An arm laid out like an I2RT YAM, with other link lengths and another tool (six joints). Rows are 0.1 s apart.
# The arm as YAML. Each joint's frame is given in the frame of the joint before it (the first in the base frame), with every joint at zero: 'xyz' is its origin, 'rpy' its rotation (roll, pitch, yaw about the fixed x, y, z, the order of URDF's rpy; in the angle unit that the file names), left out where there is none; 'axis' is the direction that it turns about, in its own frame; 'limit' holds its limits. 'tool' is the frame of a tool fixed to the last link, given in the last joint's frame.
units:
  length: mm
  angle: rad
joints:
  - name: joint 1
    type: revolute
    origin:
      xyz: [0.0, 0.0, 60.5]
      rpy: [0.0, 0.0, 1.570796]
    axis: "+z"
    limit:
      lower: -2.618
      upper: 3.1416
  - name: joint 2
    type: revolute
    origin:
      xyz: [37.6, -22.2, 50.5]
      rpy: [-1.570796, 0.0, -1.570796]
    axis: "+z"
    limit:
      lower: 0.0
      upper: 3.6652
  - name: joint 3
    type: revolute
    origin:
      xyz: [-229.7, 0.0, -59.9]
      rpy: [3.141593, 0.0, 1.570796]
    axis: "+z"
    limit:
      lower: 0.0
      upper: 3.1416
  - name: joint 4
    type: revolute
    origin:
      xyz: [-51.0, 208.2, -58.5]
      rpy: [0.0, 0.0, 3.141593]
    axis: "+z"
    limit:
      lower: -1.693
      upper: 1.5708
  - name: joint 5
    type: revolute
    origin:
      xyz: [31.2, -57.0, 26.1]
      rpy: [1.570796, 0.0, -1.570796]
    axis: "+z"
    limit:
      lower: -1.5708
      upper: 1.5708
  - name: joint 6
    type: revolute
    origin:
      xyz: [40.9, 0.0, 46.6]
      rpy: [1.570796, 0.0, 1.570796]
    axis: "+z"
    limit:
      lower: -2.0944
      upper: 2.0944
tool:
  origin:
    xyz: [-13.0, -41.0, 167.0]
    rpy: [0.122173, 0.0, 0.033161]
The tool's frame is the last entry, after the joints.
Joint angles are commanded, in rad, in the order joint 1, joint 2, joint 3, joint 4, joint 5, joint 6. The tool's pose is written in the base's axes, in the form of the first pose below.
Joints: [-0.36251 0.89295 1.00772 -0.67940 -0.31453 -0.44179]
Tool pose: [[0.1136, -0.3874, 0.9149, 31.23], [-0.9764, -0.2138, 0.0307, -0.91], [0.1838, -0.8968, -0.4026, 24.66], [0, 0, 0, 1]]
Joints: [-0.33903 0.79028 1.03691 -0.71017 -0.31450 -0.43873]
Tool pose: [[0.1155, -0.2959, 0.9482, 29.52], [-0.9673, -0.2505, 0.0397, 0.42], [0.2258, -0.9218, -0.3152, 27.91], [0, 0, 0, 1]]
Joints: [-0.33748 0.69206 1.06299 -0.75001 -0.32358 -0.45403]
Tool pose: [[0.1105, -0.2165, 0.9700, 27.42], [-0.9559, -0.2904, 0.0441, 1.43], [0.2722, -0.9321, -0.2390, 30.47], [0, 0, 0, 1]]
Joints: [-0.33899 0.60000 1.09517 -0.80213 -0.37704 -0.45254]
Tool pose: [[0.1360, -0.1327, 0.9818, 24.97], [-0.9484, -0.3041, 0.0902, 3.30], [0.2866, -0.9434, -0.1672, 32.72], [0, 0, 0, 1]]
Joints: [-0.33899 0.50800 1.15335 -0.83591 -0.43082 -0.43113]
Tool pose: [[0.1472, -0.0114, 0.9890, 22.00], [-0.9401, -0.3126, 0.1363, 5.31], [0.3076, -0.9498, -0.0568, 36.05], [0, 0, 0, 1]]
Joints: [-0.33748 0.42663 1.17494 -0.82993 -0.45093 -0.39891]
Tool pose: [[0.1320, 0.0891, 0.9872, 19.60], [-0.9371, -0.3136, 0.1536, 6.46], [0.3233, -0.9454, 0.0421, 38.34], [0, 0, 0, 1]]
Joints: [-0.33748 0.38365 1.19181 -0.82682 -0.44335 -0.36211]
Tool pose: [[0.1056, 0.1385, 0.9847, 18.22], [-0.9431, -0.3001, 0.1434, 6.68], [0.3154, -0.9438, 0.0989, 39.67], [0, 0, 0, 1]]
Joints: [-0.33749 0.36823 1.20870 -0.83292 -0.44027 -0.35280]
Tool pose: [[0.0952, 0.1599, 0.9825, 17.50], [-0.9435, -0.3001, 0.1402, 6.85], [0.3173, -0.9404, 0.1223, 40.32], [0, 0, 0, 1]]
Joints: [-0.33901 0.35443 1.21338 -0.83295 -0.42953 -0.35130]
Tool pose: [[0.0781, 0.1725, 0.9819, 17.09], [-0.9432, -0.3063, 0.1288, 6.76], [0.3230, -0.9362, 0.1388, 40.64], [0, 0, 0, 1]]
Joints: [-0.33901 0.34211 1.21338 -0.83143 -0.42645 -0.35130]
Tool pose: [[0.0709, 0.1837, 0.9804, 16.75], [-0.9419, -0.3111, 0.1264, 6.82], [0.3282, -0.9325, 0.1510, 40.82], [0, 0, 0, 1]]
